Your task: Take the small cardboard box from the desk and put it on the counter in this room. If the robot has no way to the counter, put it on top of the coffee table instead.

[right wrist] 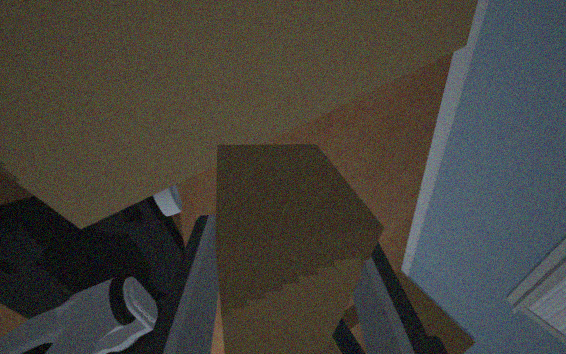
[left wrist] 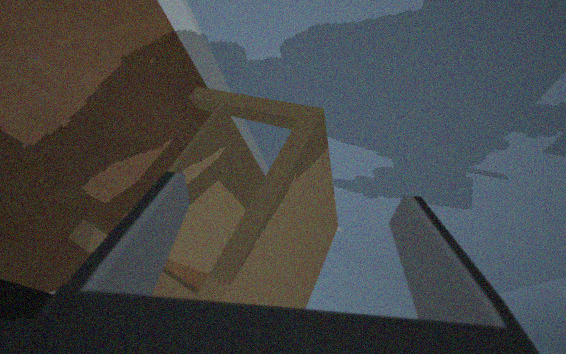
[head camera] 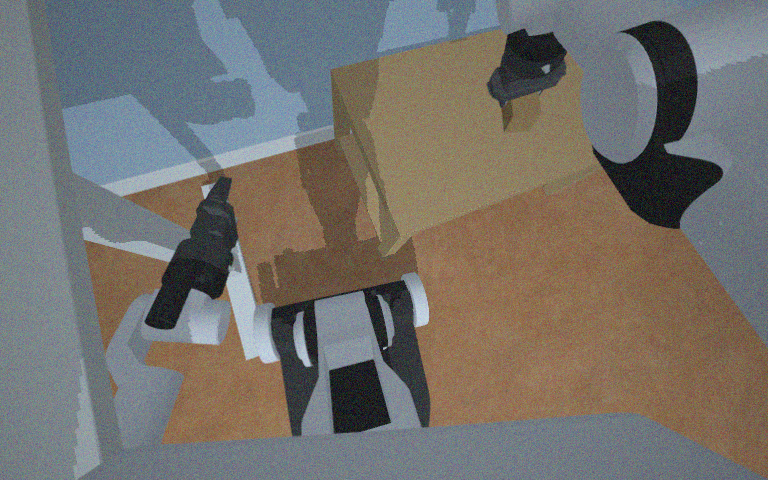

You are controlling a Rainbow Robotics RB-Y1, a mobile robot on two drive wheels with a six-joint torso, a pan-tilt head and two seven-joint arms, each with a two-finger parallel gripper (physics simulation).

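Places are measured from the robot's base along level axes (x ahead, y left, z up), in centimetres.
Pixels of known places: left gripper, fingertip midpoint: (left wrist: pixel 292 198) (head camera: pixel 229 199); right gripper, fingertip midpoint: (right wrist: pixel 279 222) (head camera: pixel 518 97).
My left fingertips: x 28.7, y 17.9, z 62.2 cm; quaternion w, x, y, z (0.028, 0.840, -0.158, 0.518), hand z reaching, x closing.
Behind a point stands the place of what it marks.
The small cardboard box (head camera: pixel 523 117) {x 29.3, y -39.2, z 77.7 cm} (right wrist: pixel 290 190) {x 38.0, y -41.7, z 76.8 cm} is between the fingers of my right gripper (head camera: pixel 523 100) {x 35.0, y -41.6, z 75.3 cm} (right wrist: pixel 279 222) {x 35.0, y -41.6, z 75.3 cm}, which is shut on it. In the head view it overlaps the upper right part of a large tan table-like piece (head camera: pixel 430 141) {x 44.3, y -34.3, z 45.0 cm} (left wrist: pixel 292 240) {x 46.7, y -37.4, z 45.0 cm} (right wrist: pixel 125 100) {x 35.5, y -33.0, z 45.0 cm}; whether the box touches its top I cannot tell. My left gripper (head camera: pixel 224 183) (left wrist: pixel 292 198) {x 28.7, y 17.9, z 62.2 cm} is open and empty, to the left of the tan piece in the head view. The desk and the counter cannot be made out; I cannot tell if the tan piece is the coffee table.
A blue wall (head camera: pixel 113 135) {x 67.3, y 57.6, z 32.7 cm} (left wrist: pixel 450 50) {x 74.9, y 4.7, z 68.0 cm} (right wrist: pixel 500 175) {x -41.4, y -190.5, z 41.3 cm} with a white baseboard (head camera: pixel 271 141) {x 72.9, y 15.6, z 9.0 cm} (right wrist: pixel 432 165) {x -54.7, y -191.1, z 4.7 cm} runs behind the tan piece. A grey upright surface (head camera: pixel 33 226) {x 15.2, y 24.3, z 95.0 cm} stands close at the left. My base (head camera: pixel 345 333) is in front of the tan piece on orange-brown floor (head camera: pixel 538 311) {x -17.0, y -80.8, z 0.0 cm}.
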